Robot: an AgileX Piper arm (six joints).
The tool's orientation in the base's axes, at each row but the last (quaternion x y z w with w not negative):
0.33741, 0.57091, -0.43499, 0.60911
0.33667, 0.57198, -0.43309, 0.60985
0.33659, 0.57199, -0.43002, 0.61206
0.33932, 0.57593, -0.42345, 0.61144
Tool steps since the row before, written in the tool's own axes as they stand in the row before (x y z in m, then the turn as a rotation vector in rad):
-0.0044, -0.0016, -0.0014, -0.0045, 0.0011, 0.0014
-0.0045, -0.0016, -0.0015, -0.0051, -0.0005, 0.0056
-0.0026, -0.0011, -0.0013, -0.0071, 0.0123, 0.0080
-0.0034, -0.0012, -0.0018, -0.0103, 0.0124, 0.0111
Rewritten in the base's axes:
-0.0019, 0.0013, 0.0043, 0.0017, -0.0002, 0.0045
-0.0019, 0.0014, 0.0044, 0.0020, -0.0045, 0.0058
-0.0015, 0.0011, 0.0025, 0.0147, -0.0013, 0.0070
-0.0018, 0.0016, 0.0033, 0.0161, -0.0036, 0.0105

